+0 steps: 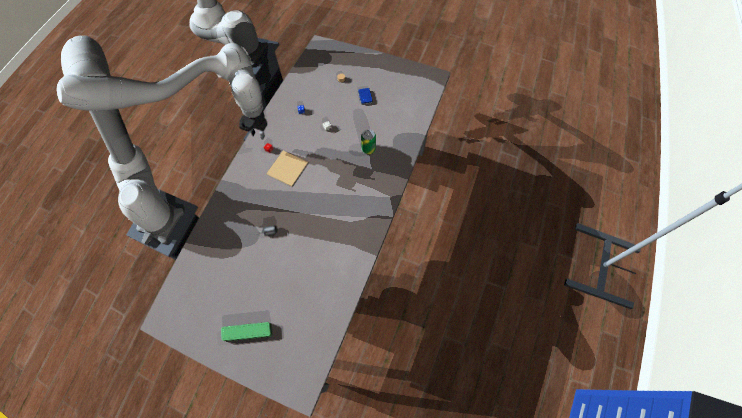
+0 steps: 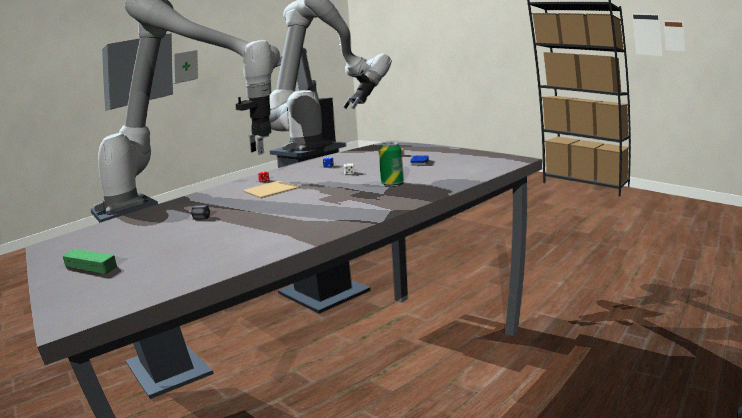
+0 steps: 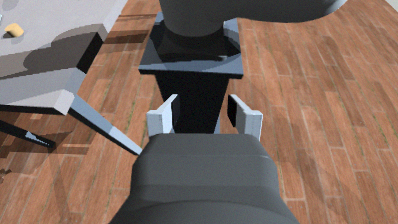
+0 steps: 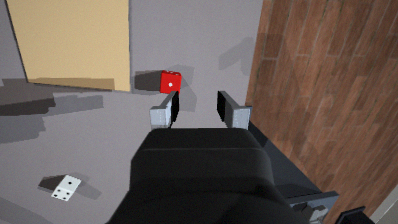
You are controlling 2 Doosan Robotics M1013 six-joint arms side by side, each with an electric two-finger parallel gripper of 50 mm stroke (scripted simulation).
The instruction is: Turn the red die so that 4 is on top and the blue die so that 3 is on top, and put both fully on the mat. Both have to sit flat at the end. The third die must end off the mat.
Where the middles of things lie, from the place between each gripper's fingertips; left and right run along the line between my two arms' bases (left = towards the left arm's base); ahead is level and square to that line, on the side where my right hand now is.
Labels:
My right gripper (image 2: 257,152) is now 150 mm short of the tan mat (image 1: 287,167), 110 mm above it and 80 mm to the left of it.
My left hand is 49 cm short of the tan mat, 98 cm to the left of it and 16 cm above it.

